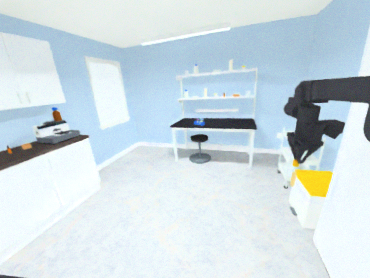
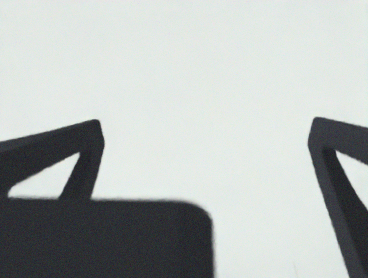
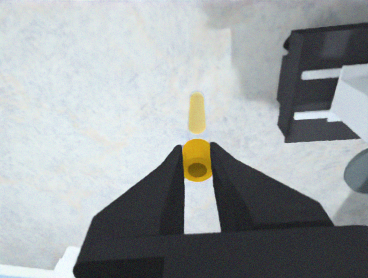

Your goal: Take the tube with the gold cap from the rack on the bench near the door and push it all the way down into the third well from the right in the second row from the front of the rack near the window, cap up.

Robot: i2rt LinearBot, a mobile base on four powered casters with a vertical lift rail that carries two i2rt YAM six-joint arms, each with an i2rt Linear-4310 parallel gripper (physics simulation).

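Places are measured from the left arm's base along level axes (x back, y right, z up), in metres.
Where they show: left gripper, fingertip midpoint: (image 2: pixel 203 130); right gripper, fingertip midpoint: (image 1: pixel 298 162) (image 3: pixel 196 152).
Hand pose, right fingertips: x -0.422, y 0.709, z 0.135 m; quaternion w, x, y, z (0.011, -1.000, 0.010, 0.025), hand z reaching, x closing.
Observation:
Each offset is from my right fingertips to the top centre of the thing. "pt": to the spot under its first point. Level surfaces: height alone.
The tube with the gold cap {dx +0.000, dy -0.008, dz +0.007 m} (image 1: pixel 296 163) (image 3: pixel 197 160) is between the fingertips of my right gripper (image 1: pixel 297 159) (image 3: pixel 196 152), cap toward the gripper. Its pale yellow lower part {pt dx +0.001, dy +0.000, dz -0.052 m} (image 3: pixel 197 112) points away from the fingers and hangs down over the floor. My left gripper (image 2: pixel 203 130) is open and empty, against a plain pale background. A small blue rack (image 1: pixel 199 122) stands far off on the black-topped bench {dz -0.395 m} (image 1: pixel 227 123) at the back wall; its wells are too small to tell apart. The red rack does not show.
A stool (image 1: pixel 200 139) stands at the front of the far bench, under shelves (image 1: pixel 217 98) with bottles. The window (image 1: pixel 108 92) is on the left wall. A counter {dz -0.247 m} (image 1: pixel 45 146) runs along the left. A white cart (image 1: pixel 282 162) and a yellow-topped white bin {dx -0.885, dy +0.882, dz -0.707 m} (image 1: pixel 315 182) stand at the right.

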